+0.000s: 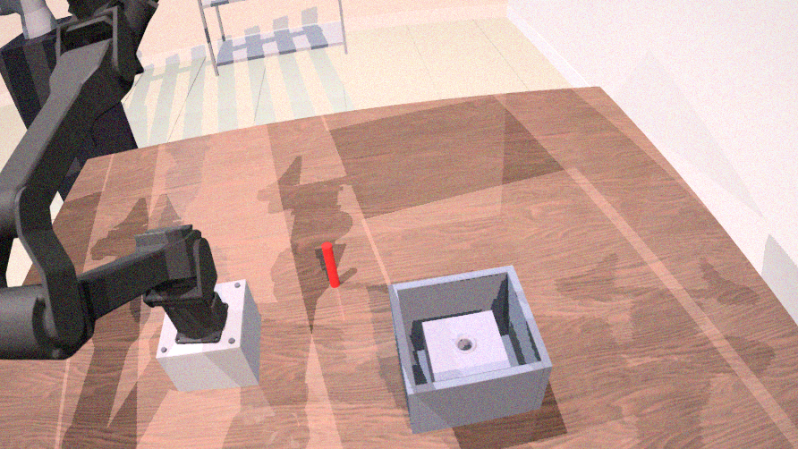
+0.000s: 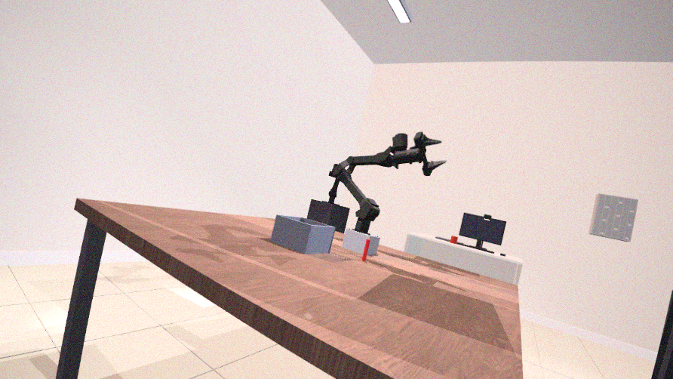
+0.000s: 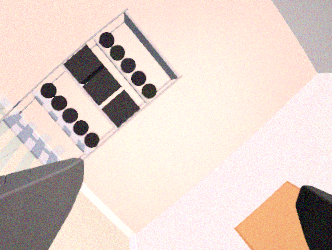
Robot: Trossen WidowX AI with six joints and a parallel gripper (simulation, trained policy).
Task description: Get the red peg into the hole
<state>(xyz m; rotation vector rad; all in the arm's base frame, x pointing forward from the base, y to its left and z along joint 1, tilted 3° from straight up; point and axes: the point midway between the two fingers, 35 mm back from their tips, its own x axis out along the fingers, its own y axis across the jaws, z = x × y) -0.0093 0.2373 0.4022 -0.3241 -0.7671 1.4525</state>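
Now: the red peg 19 cm ahead of my gripper tip, 14 cm to the right of it and 45 cm below it. From my gripper tip the other things lie so: grey box (37 cm ahead, 31 cm to the right, 46 cm below).
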